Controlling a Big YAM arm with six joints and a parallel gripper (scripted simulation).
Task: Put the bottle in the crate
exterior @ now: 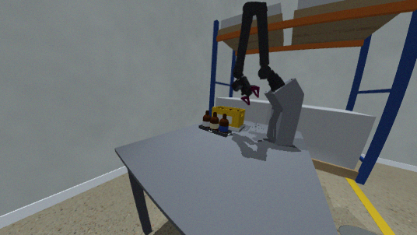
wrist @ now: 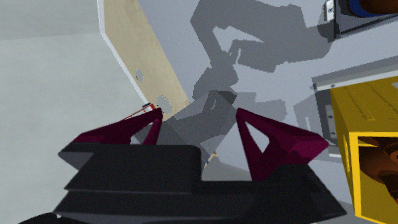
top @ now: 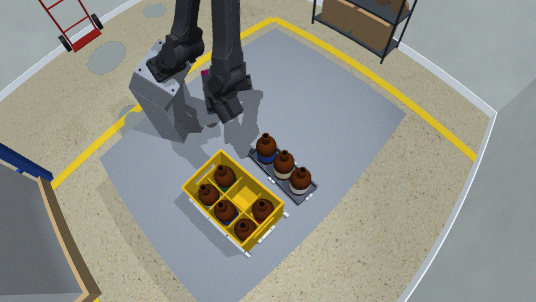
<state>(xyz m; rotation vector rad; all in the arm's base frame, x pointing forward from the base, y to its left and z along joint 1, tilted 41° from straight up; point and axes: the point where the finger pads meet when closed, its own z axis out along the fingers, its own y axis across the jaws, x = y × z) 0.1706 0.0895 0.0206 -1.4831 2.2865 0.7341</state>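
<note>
Right now the glass bottle is 27 cm ahead of my hand, 6 cm to the left of it and 20 cm below it. Also, from my hand: yellow crate 27 cm ahead, 17 cm to the right, 20 cm below; then dark tray 27 cm ahead, 5 cm to the left, 27 cm below.
</note>
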